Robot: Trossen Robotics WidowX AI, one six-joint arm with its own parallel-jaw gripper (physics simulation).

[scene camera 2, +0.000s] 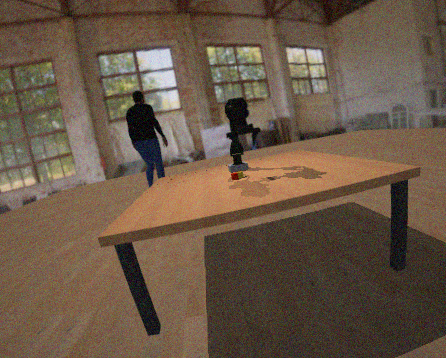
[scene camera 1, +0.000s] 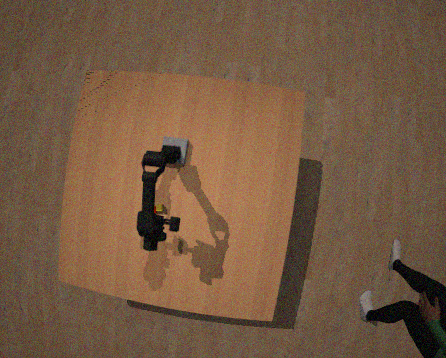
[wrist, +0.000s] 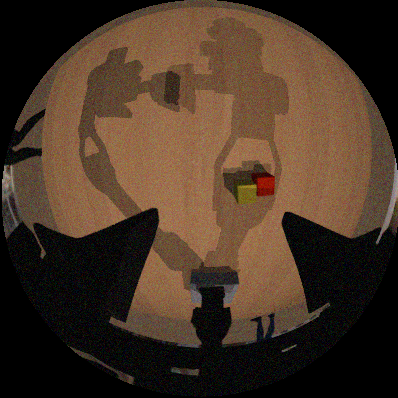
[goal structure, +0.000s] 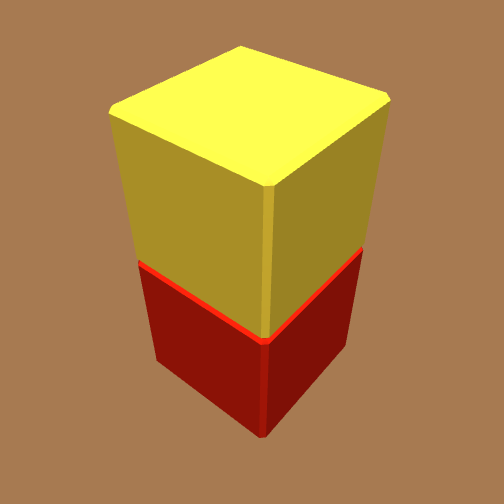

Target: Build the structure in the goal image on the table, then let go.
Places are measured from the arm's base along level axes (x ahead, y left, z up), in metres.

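Where they show: gripper, fingertip midpoint: (scene camera 2: 245, 147) (scene camera 1: 162, 219) (wrist: 224, 216); arm's base, link origin: (scene camera 2: 238, 163) (scene camera 1: 173, 153) (wrist: 212, 292).
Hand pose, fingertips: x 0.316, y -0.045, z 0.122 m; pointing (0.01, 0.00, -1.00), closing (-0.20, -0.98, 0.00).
Things, the pixels of their top centre, and the offset from my fingertips. Level surfaces: height alone.
- yellow block, top centre: (wrist: 246, 194) (scene camera 1: 159, 208) (scene camera 2: 239, 172) dx -0.043, dy -0.048, dz -0.132 m
- red block, top centre: (wrist: 265, 186) (scene camera 2: 234, 173) dx -0.035, dy -0.083, dz -0.132 m
- table, surface height: dz -0.165 m
A yellow block (scene camera 1: 159, 207) (scene camera 2: 240, 175) (wrist: 247, 194) and a red block (scene camera 2: 234, 176) (wrist: 265, 185) sit side by side on the table (scene camera 1: 240, 150) (scene camera 2: 175, 210) (wrist: 320, 150), close together or touching and slightly offset. In scene camera 1 the arm hides most of the red block. My gripper (wrist: 224, 216) is open and empty, high above the table. In the wrist view both blocks show beyond the fingertips, between the finger lines and right of the middle. The fingertips are hard to make out in the scene views.
The arm's grey base (scene camera 1: 183, 146) (scene camera 2: 238, 168) (wrist: 214, 278) stands on the table behind the blocks in scene camera 2. Shadows of the arm fall across the table and over the blocks. One person (scene camera 2: 142, 125) stands behind the table; another person's legs (scene camera 1: 410, 305) show at lower right in scene camera 1.
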